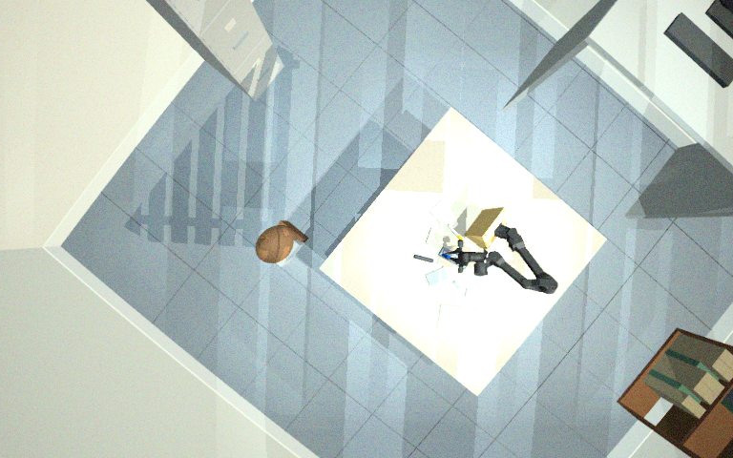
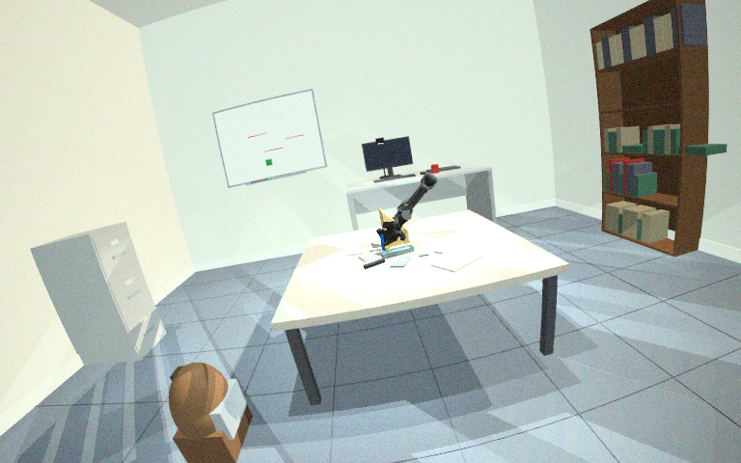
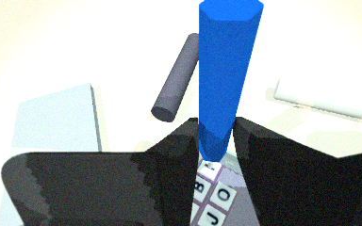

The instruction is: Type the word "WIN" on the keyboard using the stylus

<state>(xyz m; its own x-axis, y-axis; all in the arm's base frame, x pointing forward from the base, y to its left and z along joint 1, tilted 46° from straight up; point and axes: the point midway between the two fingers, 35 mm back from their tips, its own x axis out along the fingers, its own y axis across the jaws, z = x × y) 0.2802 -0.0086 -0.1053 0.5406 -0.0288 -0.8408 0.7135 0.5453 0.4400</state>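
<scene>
The W key is 11 cm to the left of my gripper tip, 6 cm below it and 5 cm behind it. Round my gripper tip: blue stylus: 2 cm below; then black pen: 9 cm ahead, 6 cm to the right, 6 cm below; then grey pad: 12 cm ahead, 8 cm to the left, 7 cm below.
</scene>
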